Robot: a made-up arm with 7 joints. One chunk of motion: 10 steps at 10 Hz.
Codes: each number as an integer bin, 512 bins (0 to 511) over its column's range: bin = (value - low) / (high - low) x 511, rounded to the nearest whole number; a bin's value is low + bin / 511 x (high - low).
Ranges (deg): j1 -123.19..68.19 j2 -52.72..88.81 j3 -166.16..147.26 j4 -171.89..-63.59 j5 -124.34..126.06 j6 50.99..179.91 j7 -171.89..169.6
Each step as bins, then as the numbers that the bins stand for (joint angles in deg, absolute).
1 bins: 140 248 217 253 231 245 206
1 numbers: -70.76 15.97 -33.06 -118.27 -11.15 112.80 -34.22
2 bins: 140 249 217 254 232 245 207
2 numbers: -70.76 16.24 -33.06 -118.06 -10.66 112.80 -33.56
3 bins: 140 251 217 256 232 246 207
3 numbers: -70.76 16.80 -33.06 -117.63 -10.66 113.05 -33.56
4 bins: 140 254 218 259 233 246 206
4 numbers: -70.76 17.63 -32.45 -117.00 -10.17 113.05 -34.22
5 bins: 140 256 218 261 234 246 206
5 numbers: -70.76 18.18 -32.45 -116.57 -9.68 113.05 -34.22
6 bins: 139 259 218 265 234 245 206
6 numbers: -71.13 19.01 -32.45 -115.73 -9.68 112.80 -34.22
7 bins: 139 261 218 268 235 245 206
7 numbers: -71.13 19.57 -32.45 -115.09 -9.19 112.80 -34.22
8 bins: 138 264 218 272 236 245 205
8 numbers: -71.51 20.40 -32.45 -114.24 -8.70 112.80 -34.89
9 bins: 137 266 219 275 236 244 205
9 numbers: -71.88 20.95 -31.84 -113.61 -8.70 112.55 -34.89
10 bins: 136 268 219 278 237 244 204
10 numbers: -72.26 21.51 -31.84 -112.97 -8.21 112.55 -35.56
